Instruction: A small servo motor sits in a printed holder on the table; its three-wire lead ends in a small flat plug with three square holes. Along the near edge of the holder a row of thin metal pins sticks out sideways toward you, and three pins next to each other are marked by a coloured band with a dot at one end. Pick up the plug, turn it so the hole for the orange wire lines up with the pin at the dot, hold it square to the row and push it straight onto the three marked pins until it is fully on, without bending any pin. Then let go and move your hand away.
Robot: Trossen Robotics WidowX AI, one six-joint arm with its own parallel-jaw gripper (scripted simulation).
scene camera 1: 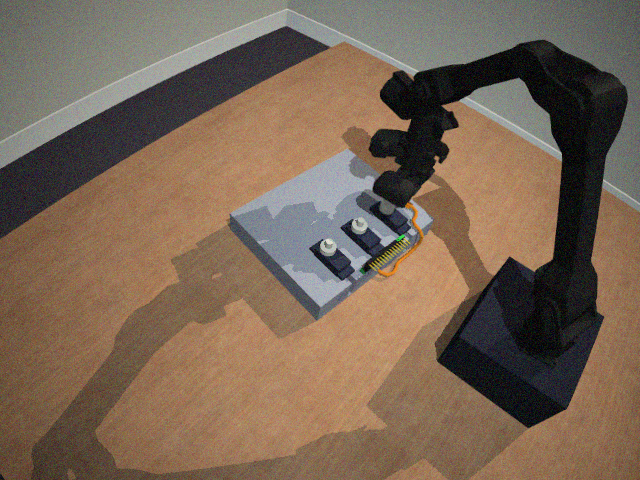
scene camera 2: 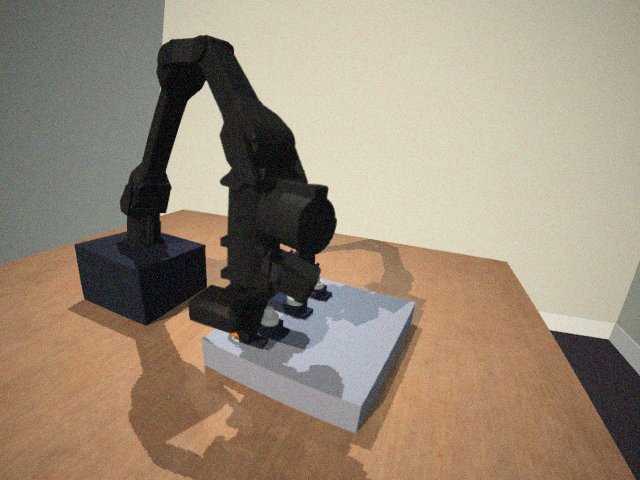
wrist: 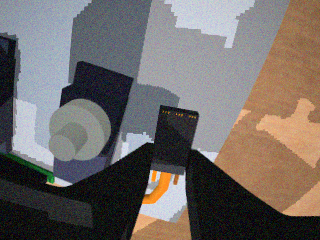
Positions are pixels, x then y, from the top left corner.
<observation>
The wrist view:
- gripper: 170, 154
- grey holder block: 206, 63
</observation>
